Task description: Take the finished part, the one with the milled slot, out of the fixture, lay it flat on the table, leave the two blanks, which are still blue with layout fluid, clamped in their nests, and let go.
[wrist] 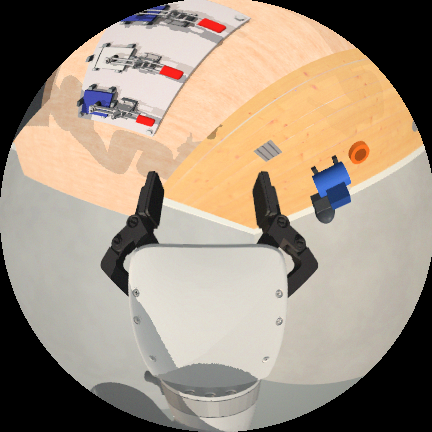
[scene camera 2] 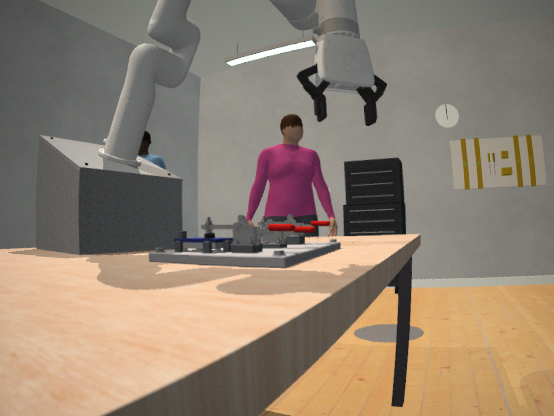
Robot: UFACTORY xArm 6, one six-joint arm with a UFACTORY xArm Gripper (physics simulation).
my gripper: wrist; scene camera 2
same spot on my gripper: (wrist: pixel 276 231) = (scene camera 2: pixel 366 97)
